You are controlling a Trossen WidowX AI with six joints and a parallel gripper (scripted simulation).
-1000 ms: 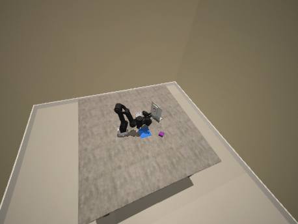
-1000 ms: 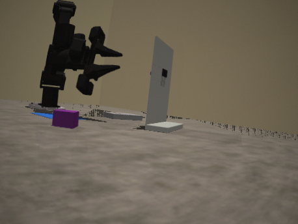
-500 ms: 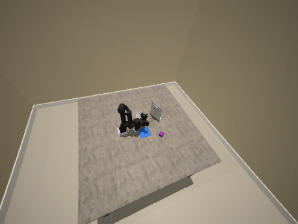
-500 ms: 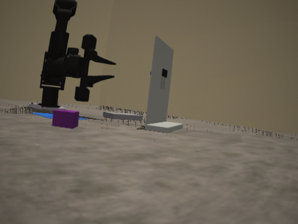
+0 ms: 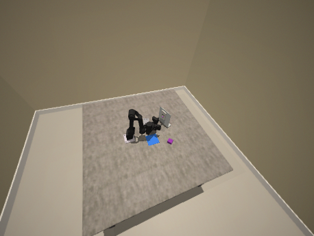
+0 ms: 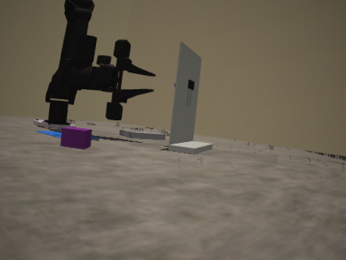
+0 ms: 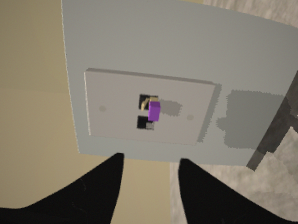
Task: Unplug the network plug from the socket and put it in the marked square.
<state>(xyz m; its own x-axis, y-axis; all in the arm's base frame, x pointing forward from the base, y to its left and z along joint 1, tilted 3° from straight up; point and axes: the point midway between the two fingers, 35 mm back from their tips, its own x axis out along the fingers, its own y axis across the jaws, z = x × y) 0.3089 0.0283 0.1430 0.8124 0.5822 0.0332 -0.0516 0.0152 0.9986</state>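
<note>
The network plug is 60 mm ahead of my gripper tip and 20 mm to the left of it. The rest, counted from my gripper tip: white upright panel (80 mm ahead, 40 mm below, 30 mm to the left); flat grey slab (130 mm below, 110 mm behind, 100 mm to the left); blue marked square (140 mm to the right, 140 mm below, 120 mm behind).
</note>
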